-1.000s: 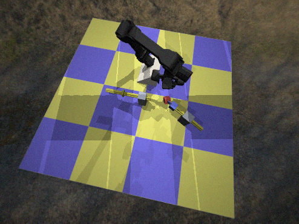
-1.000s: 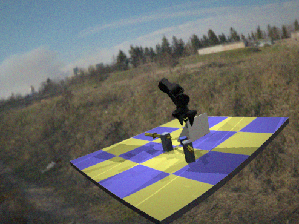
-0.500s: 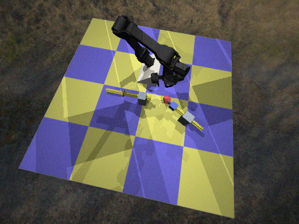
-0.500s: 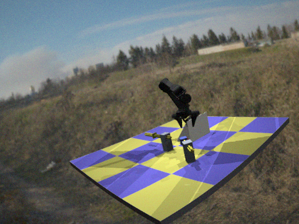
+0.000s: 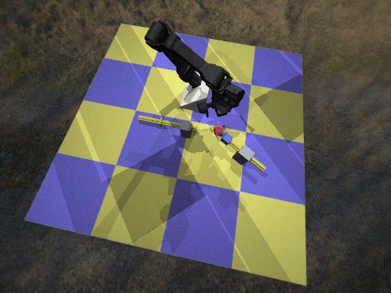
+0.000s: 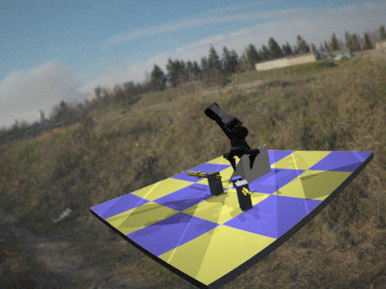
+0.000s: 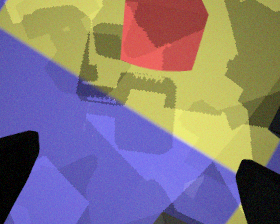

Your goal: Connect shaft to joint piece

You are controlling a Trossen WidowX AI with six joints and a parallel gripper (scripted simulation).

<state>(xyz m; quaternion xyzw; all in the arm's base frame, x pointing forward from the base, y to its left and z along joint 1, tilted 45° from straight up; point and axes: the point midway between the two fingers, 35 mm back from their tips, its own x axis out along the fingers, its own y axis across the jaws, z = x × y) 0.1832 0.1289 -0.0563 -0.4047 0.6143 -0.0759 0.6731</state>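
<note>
My gripper tip is now 70 mm short of the red joint piece, 30 mm to the right of it and 30 mm above it.
</note>
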